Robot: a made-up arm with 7 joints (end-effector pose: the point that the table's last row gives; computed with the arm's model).
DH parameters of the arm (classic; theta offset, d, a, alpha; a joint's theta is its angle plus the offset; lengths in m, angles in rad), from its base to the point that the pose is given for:
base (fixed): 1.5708 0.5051 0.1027 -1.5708
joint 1: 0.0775 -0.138 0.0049 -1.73
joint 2: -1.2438 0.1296 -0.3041 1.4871
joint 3: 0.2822 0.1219 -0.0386 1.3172
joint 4: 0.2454 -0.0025 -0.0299 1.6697
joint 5: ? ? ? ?
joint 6: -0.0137 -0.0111 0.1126 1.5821
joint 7: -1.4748 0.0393 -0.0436 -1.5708
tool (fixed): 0 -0.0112 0 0
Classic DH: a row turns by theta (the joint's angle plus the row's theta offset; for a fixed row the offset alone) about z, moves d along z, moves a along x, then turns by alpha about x.
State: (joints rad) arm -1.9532 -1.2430 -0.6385 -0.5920 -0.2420 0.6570 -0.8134
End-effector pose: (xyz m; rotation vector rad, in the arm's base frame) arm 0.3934 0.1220 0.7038 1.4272 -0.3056 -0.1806
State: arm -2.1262 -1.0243 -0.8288 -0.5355 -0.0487 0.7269 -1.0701
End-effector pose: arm 0.4364 0.0782 0.6563 1.3896 0.2224 0.2197
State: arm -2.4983 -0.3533 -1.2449 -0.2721 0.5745 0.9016 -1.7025
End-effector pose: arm 0.5505 0.1684 0.5023 0.8926 1.0647 1.6871
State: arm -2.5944 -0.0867 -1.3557 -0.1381 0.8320 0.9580 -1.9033
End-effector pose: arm 0.5450 0.2620 0.4742 0.5491 0.9944 2.2008
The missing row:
joint 5: 0.6182 -0.0256 -0.0337 1.6433
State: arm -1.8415 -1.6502 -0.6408 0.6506 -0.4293 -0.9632 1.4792
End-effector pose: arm 0.4103 0.1507 0.9380 -1.6787 -0.0434 -0.0204
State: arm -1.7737 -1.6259 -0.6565 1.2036 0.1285 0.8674 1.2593
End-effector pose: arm 0.3671 0.1494 0.8221 -1.3268 1.5484 0.3191
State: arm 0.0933 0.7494 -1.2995 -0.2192 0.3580 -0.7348 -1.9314
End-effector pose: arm 0.0901 -0.3726 0.3854 1.5013 1.1294 0.2260
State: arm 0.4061 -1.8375 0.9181 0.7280 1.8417 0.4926 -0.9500
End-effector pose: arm 0.2251 0.3108 0.3903 -1.5813 -0.6850 1.5240
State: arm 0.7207 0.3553 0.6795 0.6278 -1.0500 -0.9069 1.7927
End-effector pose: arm 0.2897 -0.1375 0.7719 -1.7276 0.6586 -1.6151
